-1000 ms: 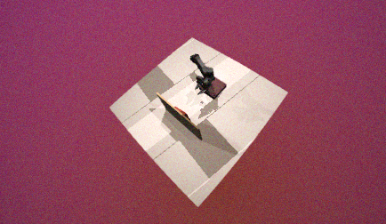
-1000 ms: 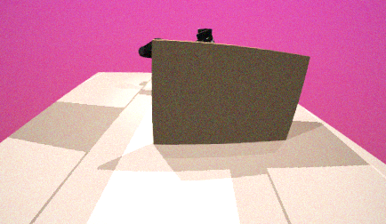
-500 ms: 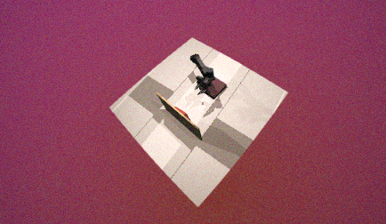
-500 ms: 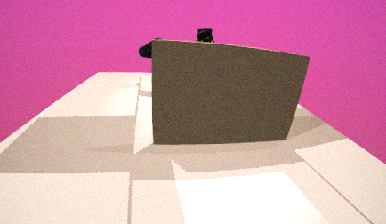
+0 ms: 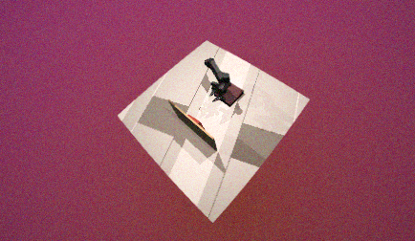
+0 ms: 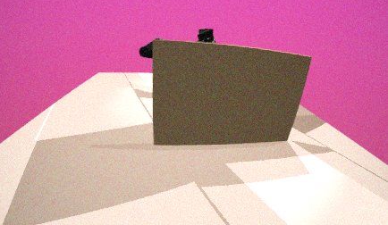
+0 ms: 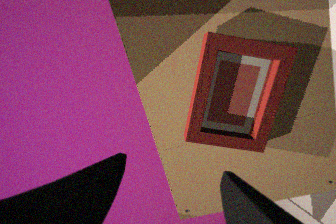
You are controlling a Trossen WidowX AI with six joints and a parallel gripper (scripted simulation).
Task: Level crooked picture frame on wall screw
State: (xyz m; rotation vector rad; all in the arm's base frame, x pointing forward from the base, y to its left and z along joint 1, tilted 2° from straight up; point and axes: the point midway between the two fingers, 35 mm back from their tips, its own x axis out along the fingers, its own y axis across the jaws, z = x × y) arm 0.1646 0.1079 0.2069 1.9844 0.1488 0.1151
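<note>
The picture frame is 20 cm ahead of my gripper tip, 9 cm below it and 5 cm to the left of it. From my gripper tip the other things lie so: wall panel 22 cm ahead, 9 cm below, 5 cm to the left.
</note>
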